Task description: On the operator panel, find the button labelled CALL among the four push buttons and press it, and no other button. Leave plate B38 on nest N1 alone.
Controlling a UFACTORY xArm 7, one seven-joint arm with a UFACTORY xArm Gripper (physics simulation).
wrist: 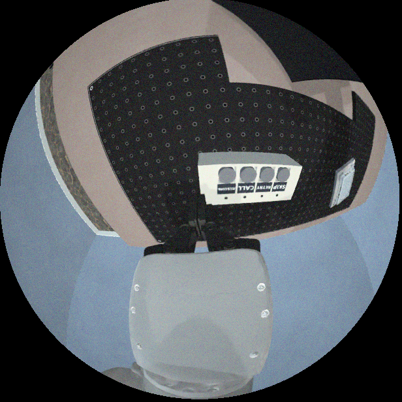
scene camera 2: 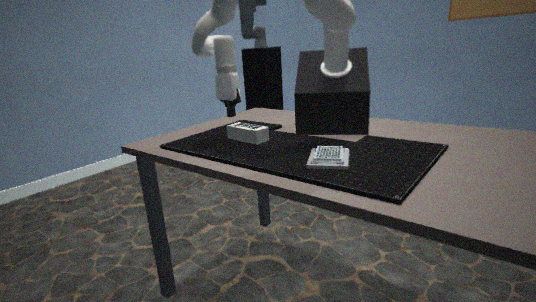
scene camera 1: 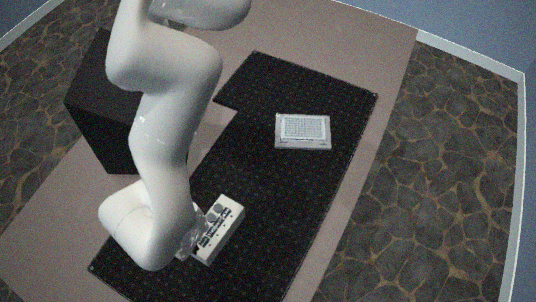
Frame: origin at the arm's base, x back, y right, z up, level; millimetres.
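Seen in the pictures: gripper, fingertip midpoint: (scene camera 2: 231,116) (scene camera 1: 191,249); arm's base, origin of the base link: (scene camera 2: 336,68).
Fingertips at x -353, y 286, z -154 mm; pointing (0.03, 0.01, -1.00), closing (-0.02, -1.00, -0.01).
Pixels of each thing's top centre, then the offset from my fingertips to it. Level surfaces: height alone.
- white operator panel, middle of its top: (scene camera 1: 213,225) (scene camera 2: 246,125) dx -6, dy -83, dz -28 mm
- Plate B38, middle of its top: (scene camera 1: 303,127) (scene camera 2: 328,151) dx -73, dy -471, dz -58 mm
- nest N1, middle of its top: (scene camera 1: 303,129) (scene camera 2: 328,154) dx -73, dy -471, dz -66 mm
- black perforated board, its level: dz -84 mm
- table, its level: dz -97 mm
The white operator panel (scene camera 1: 220,240) (scene camera 2: 247,136) (wrist: 210,175) has four round grey buttons. In the wrist view its labels appear upside down, and the CALL button (wrist: 247,174) is second from the left, between the RESUME button (wrist: 227,175) and the RETRY button (wrist: 267,174). My gripper (scene camera 2: 231,114) (wrist: 199,202) is shut and empty. Its tips stand above the board near the panel's RESUME end, apart from the buttons. The arm hides the tips and the CALL button in scene camera 1. Plate B38 (scene camera 1: 302,127) (scene camera 2: 328,152) (wrist: 345,185) sits on nest N1 (scene camera 1: 300,146) (scene camera 2: 327,165).
The black perforated board (scene camera 1: 280,190) (scene camera 2: 390,175) (wrist: 160,120) lies under the panel and nest on the table (scene camera 1: 325,30) (scene camera 2: 490,190) (wrist: 145,25). A black pedestal (scene camera 1: 100,105) (scene camera 2: 332,112) stands behind the board in scene camera 2.
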